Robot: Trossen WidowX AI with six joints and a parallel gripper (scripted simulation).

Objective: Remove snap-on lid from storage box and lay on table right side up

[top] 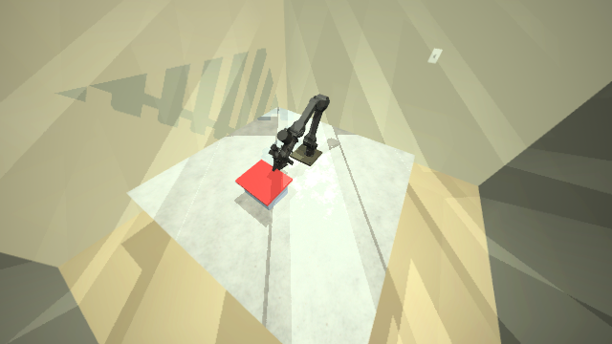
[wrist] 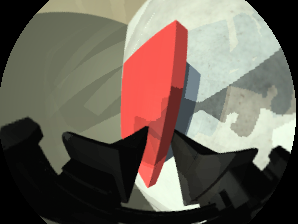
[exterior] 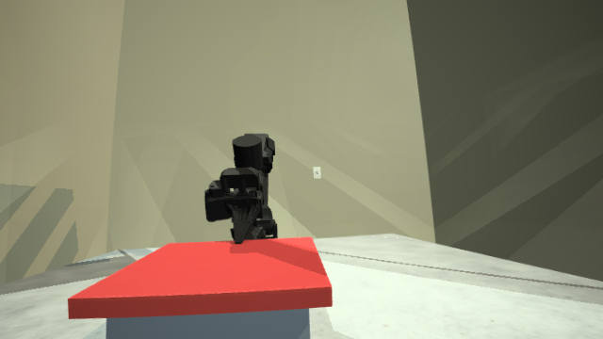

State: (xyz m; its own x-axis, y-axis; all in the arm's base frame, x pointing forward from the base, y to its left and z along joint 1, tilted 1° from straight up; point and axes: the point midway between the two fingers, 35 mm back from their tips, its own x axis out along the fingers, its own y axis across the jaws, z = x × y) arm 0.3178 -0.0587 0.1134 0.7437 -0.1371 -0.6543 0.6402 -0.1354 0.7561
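My gripper tip is now 80 mm short of the red lid and 20 mm to the left of it. From my gripper tip the other things lie so: storage box: 80 mm ahead, 60 mm below, 20 mm to the right.
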